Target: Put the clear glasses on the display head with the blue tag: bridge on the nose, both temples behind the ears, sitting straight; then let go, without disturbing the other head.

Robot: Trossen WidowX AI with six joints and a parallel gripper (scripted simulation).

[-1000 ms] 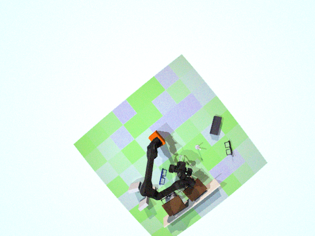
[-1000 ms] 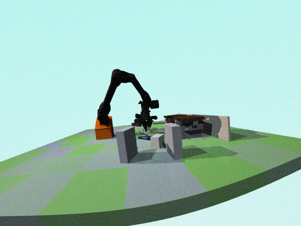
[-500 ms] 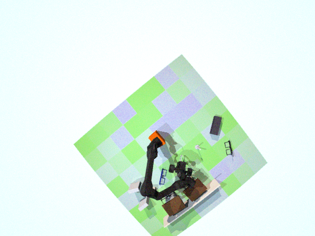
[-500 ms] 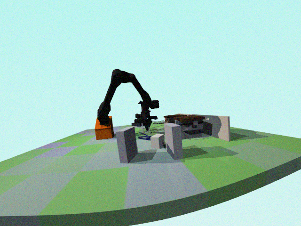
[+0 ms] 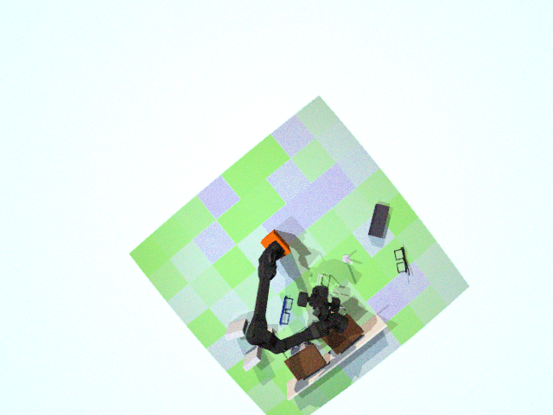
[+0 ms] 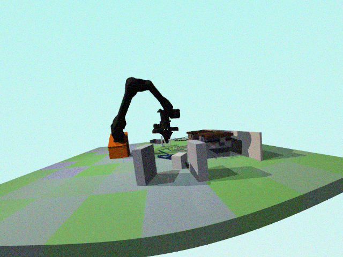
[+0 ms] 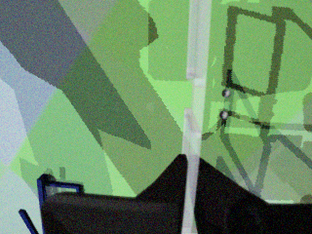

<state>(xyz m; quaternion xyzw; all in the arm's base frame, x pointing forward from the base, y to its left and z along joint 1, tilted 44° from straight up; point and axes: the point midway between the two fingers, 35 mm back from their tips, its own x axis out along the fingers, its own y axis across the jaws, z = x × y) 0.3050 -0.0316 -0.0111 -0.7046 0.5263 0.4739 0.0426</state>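
The pin stand is 23 cm to the left of my gripper tip, 3 cm below it and 2 cm behind it. Also, from my gripper tip: pale wall: 31 cm ahead, 14 cm to the right; dark box: 48 cm to the left, 6 cm behind, 4 cm below; brown display head: 19 cm ahead, 2 cm to the right.
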